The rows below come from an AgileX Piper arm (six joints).
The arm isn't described. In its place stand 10 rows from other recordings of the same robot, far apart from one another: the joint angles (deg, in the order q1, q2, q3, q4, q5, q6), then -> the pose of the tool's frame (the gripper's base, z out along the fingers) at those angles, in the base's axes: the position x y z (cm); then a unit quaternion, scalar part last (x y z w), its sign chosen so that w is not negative.
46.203 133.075 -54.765 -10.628 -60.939 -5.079 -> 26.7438 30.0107 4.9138 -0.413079 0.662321 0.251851 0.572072
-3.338 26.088 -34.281 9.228 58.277 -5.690 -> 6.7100 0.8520 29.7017 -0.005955 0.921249 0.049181 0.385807
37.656 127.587 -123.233 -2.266 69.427 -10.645 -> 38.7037 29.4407 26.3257 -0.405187 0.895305 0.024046 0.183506
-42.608 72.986 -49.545 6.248 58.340 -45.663 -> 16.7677 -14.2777 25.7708 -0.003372 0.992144 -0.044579 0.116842
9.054 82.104 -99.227 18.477 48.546 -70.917 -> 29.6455 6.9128 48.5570 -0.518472 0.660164 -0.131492 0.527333
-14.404 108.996 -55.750 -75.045 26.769 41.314 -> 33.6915 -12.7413 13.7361 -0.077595 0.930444 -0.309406 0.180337
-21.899 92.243 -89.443 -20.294 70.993 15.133 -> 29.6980 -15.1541 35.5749 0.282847 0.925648 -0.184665 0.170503
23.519 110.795 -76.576 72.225 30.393 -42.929 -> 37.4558 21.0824 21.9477 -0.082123 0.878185 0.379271 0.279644
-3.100 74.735 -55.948 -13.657 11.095 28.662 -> 29.3679 -2.0046 32.9371 0.146259 0.828475 0.038167 0.539242
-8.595 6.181 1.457 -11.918 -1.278 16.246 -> 6.5189 -0.9429 19.9993 0.078954 0.711270 -0.024338 0.698047
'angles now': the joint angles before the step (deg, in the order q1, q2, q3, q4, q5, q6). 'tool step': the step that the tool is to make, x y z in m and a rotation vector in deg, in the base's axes. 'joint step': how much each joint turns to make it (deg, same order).
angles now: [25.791 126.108 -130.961 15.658 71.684 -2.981]
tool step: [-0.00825 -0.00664 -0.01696 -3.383 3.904 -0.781]
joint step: [0.001 -2.274 7.104 -1.642 -0.001 0.654]
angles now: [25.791 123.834 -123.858 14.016 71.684 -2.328]
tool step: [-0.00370 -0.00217 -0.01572 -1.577 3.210 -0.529]
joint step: [0.000 -0.411 3.857 -0.233 0.000 0.571]
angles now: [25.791 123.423 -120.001 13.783 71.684 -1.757]
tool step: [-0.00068 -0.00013 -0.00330 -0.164 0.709 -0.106]
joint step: [0.000 -0.001 0.684 0.121 0.000 0.119]
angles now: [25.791 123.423 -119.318 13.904 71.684 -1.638]
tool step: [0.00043 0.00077 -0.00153 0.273 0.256 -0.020]
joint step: [0.000 0.210 -0.001 0.357 -0.100 0.000]
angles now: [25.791 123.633 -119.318 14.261 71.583 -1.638]
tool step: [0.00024 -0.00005 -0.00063 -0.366 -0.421 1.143]
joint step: [0.001 0.071 0.002 -0.105 -0.002 -1.249]
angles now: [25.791 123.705 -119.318 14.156 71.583 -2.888]
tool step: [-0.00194 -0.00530 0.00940 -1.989 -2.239 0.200]
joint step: [0.000 -1.350 0.131 -2.681 0.124 -0.250]
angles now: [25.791 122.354 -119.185 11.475 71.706 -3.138]
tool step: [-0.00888 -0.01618 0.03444 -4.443 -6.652 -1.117]
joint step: [-0.001 -4.601 0.128 -7.176 0.321 0.710]
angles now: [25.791 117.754 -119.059 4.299 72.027 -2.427]
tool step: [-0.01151 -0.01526 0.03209 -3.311 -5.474 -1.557]
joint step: [0.000 -4.260 0.002 -5.777 0.748 0.810]
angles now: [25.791 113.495 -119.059 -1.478 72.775 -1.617]
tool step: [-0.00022 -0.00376 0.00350 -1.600 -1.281 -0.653]
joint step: [-0.001 -0.445 0.001 -2.168 -0.001 0.280]
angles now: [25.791 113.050 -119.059 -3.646 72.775 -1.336]
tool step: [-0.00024 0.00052 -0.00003 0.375 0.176 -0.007]
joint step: [0.000 0.002 -0.004 0.379 0.002 0.090]
